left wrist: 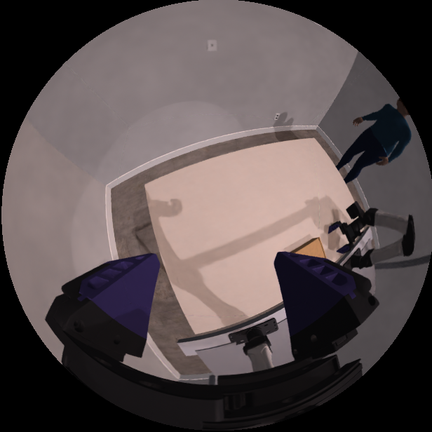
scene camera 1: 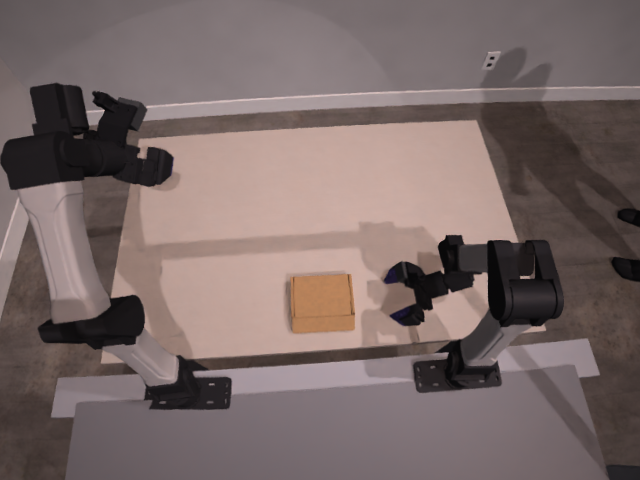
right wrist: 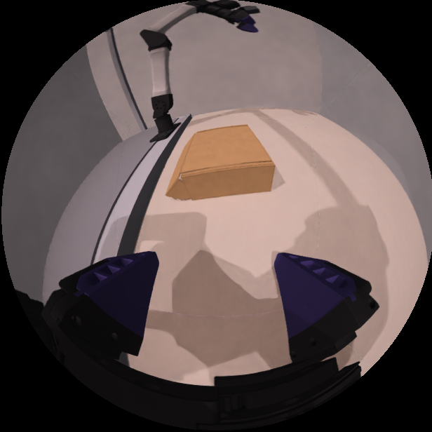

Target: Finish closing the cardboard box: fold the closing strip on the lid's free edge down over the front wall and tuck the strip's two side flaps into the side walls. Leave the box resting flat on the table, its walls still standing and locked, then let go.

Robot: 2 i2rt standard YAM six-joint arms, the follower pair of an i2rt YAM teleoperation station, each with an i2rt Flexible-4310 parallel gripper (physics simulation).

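Observation:
The cardboard box [scene camera 1: 321, 294] [left wrist: 312, 248] [right wrist: 225, 146] rests flat on the table, lid down and walls standing. The closing strip [scene camera 1: 323, 323] [right wrist: 180, 167] is folded down along the front, slanting slightly outward in the right wrist view. A small triangular piece [right wrist: 179, 189] shows at its near corner; how far the side flaps are tucked in is unclear. My right gripper [scene camera 1: 393, 296] [left wrist: 332, 242] [right wrist: 216, 260] is open and empty, above the table right of the box in the scene view, facing its side wall. My left gripper [scene camera 1: 168, 166] [left wrist: 216, 260] is open and empty, far from the box.
The pale table [scene camera 1: 232, 206] [left wrist: 240, 185] [right wrist: 245, 220] carries the box near its front edge. The arm bases [scene camera 1: 209, 392] [scene camera 1: 429, 376] stand on a light strip [scene camera 1: 320, 375] in front of it. A person [left wrist: 385, 132] stands beyond the table's right side.

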